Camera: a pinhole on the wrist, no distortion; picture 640 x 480 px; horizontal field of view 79.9 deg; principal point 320.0 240.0 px. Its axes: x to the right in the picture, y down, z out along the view. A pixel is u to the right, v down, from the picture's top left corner.
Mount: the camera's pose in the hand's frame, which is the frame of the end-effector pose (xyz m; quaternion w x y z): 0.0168 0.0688 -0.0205 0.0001 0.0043 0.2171 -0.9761
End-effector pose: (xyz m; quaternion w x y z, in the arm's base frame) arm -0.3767 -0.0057 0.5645 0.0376 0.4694 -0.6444 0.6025
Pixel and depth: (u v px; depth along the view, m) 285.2 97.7 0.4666
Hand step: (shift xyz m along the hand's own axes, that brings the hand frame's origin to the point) 0.0550 0.0284 0.4761
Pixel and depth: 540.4 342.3 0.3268
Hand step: -0.1743 -0.1487 0.2368
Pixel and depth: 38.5 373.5 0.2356
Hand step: 0.1886 -0.1059 0.1595
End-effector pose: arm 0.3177 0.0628 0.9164 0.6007 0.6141 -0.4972 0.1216
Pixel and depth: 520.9 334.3 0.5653
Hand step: -0.2849 -0.2967 0.4298
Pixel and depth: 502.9 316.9 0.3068
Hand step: -0.1325 -0.1169 0.2300
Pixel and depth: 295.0 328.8 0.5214
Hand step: 0.0468 -0.2620 0.4006
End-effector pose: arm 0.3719 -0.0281 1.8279 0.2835 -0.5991 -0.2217 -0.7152
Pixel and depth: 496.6 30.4 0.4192
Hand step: -0.1809 0.0998 0.4550
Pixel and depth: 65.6 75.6 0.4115
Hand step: 0.2870 0.0543 0.4296
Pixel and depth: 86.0 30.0 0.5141
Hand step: 0.3268 0.1063 0.5676
